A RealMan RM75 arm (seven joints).
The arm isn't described. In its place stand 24 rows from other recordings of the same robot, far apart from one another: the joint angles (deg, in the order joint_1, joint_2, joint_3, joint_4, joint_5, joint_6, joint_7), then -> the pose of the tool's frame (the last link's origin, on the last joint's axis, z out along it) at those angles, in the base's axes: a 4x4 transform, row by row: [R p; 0 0 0 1], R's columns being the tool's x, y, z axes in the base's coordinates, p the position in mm.
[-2.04, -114.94, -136.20, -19.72, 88.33, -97.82, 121.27] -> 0.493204 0.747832 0.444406 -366.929; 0.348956 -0.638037 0.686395 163.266; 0.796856 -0.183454 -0.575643 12.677; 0 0 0 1
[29.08, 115.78, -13.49, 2.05, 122.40, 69.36, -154.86] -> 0.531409 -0.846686 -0.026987 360.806; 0.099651 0.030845 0.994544 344.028; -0.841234 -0.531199 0.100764 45.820; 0 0 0 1
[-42.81, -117.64, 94.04, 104.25, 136.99, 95.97, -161.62] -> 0.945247 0.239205 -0.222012 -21.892; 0.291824 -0.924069 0.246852 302.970; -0.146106 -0.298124 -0.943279 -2.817; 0 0 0 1
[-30.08, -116.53, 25.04, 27.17, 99.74, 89.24, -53.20] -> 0.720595 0.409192 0.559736 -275.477; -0.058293 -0.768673 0.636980 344.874; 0.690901 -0.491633 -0.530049 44.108; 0 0 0 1
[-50.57, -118.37, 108.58, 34.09, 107.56, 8.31, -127.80] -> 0.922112 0.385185 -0.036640 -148.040; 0.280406 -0.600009 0.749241 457.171; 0.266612 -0.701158 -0.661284 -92.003; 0 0 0 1
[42.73, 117.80, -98.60, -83.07, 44.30, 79.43, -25.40] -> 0.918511 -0.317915 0.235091 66.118; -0.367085 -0.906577 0.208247 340.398; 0.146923 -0.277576 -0.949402 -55.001; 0 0 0 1
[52.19, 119.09, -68.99, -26.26, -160.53, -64.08, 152.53] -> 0.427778 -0.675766 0.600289 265.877; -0.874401 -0.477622 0.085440 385.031; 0.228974 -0.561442 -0.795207 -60.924; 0 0 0 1
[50.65, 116.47, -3.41, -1.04, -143.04, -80.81, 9.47] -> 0.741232 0.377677 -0.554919 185.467; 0.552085 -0.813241 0.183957 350.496; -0.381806 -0.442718 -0.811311 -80.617; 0 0 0 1
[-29.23, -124.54, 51.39, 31.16, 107.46, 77.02, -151.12] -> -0.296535 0.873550 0.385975 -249.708; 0.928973 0.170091 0.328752 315.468; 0.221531 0.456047 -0.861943 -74.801; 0 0 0 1
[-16.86, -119.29, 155.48, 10.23, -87.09, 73.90, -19.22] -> 0.460136 0.882123 -0.100668 -380.288; -0.079443 0.153836 0.984898 268.856; 0.884287 -0.445190 0.140864 4.842; 0 0 0 1
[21.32, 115.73, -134.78, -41.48, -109.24, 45.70, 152.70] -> 0.771384 -0.636111 -0.018157 268.731; -0.070695 -0.114015 0.990961 354.586; -0.632432 -0.763127 -0.132919 -46.342; 0 0 0 1
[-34.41, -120.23, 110.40, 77.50, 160.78, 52.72, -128.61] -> 0.885374 -0.373503 -0.276781 -116.460; -0.163904 -0.807952 0.565994 366.896; -0.435026 -0.455751 -0.776559 -84.844; 0 0 0 1
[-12.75, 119.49, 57.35, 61.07, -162.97, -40.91, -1.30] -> 0.690015 -0.712900 -0.125114 272.110; -0.076332 -0.243569 0.966875 232.245; -0.719759 -0.657608 -0.222483 -53.878; 0 0 0 1
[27.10, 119.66, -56.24, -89.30, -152.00, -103.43, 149.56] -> 0.486995 -0.770245 0.411775 231.194; -0.872519 -0.407806 0.269081 322.818; -0.039334 -0.490323 -0.870653 88.577; 0 0 0 1
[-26.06, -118.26, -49.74, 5.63, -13.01, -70.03, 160.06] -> 0.857151 0.479936 0.186956 -353.574; 0.145038 -0.573194 0.806482 284.706; 0.494222 -0.664161 -0.560923 -48.705; 0 0 0 1
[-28.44, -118.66, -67.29, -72.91, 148.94, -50.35, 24.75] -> 0.907596 0.294654 -0.299079 -167.346; 0.403039 -0.810996 0.424081 338.955; -0.117595 -0.505435 -0.854814 -102.972; 0 0 0 1
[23.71, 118.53, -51.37, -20.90, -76.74, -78.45, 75.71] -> 0.385555 -0.781345 -0.490763 289.990; -0.399163 -0.620783 0.674757 319.477; -0.831875 -0.064262 -0.551230 -13.759; 0 0 0 1
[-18.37, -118.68, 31.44, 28.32, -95.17, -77.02, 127.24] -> 0.686267 0.653009 0.320339 -343.275; 0.065102 -0.493798 0.867136 308.933; 0.724430 -0.574232 -0.381390 48.570; 0 0 0 1
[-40.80, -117.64, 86.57, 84.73, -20.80, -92.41, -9.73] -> 0.430826 0.704922 -0.563448 -133.747; 0.897875 -0.272146 0.346059 370.990; 0.090605 -0.654998 -0.750179 15.847; 0 0 0 1
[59.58, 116.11, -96.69, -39.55, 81.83, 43.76, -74.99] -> 0.985163 -0.099234 -0.140025 51.856; -0.043170 -0.932941 0.357433 436.417; -0.166105 -0.346085 -0.923382 -90.382; 0 0 0 1
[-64.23, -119.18, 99.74, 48.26, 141.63, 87.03, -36.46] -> -0.020720 -0.763530 -0.645440 -98.489; -0.999668 0.025704 0.001684 366.954; 0.015304 0.645260 -0.763809 -85.612; 0 0 0 1
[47.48, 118.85, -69.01, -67.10, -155.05, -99.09, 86.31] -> 0.823324 0.273711 0.497212 160.993; 0.270227 -0.959410 0.080684 376.346; 0.499114 0.067930 -0.863870 13.843; 0 0 0 1
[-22.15, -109.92, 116.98, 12.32, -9.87, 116.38, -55.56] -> 0.040123 0.448630 0.892817 -251.539; -0.109058 -0.886232 0.450222 262.676; 0.993225 -0.115433 0.013368 66.191; 0 0 0 1
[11.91, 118.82, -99.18, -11.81, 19.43, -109.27, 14.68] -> 0.483810 -0.702830 -0.521496 308.594; 0.649522 -0.111011 0.752195 232.605; -0.586557 -0.702643 0.402795 69.998; 0 0 0 1
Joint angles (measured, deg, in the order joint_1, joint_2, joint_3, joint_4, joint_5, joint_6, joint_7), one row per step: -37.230 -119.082 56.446 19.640 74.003 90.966 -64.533; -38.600 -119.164 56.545 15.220 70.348 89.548 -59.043; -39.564 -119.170 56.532 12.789 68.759 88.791 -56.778; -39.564 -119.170 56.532 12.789 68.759 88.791 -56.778; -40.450 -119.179 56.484 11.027 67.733 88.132 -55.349; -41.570 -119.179 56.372 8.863 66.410 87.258 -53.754; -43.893 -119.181 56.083 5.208 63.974 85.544 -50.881; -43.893 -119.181 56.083 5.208 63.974 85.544 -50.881; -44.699 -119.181 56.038 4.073 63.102 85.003 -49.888; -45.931 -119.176 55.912 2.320 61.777 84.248 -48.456
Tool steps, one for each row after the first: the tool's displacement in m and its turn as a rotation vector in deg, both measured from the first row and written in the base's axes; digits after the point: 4 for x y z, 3 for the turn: -0.0007 0.0041 -0.0054 3.709 -0.839 1.319; -0.0006 0.0065 -0.0089 4.949 -1.084 2.211; -0.0006 0.0065 -0.0089 4.949 -1.084 2.211; 0.0004 0.0087 -0.0118 5.633 -1.145 2.865; 0.0016 0.0117 -0.0151 6.407 -1.231 3.849; 0.0057 0.0185 -0.0205 7.964 -1.175 5.384; 0.0057 0.0185 -0.0205 7.964 -1.175 5.384; 0.0075 0.0209 -0.0221 8.535 -1.111 5.784; 0.0103 0.0243 -0.0245 9.329 -1.070 6.441
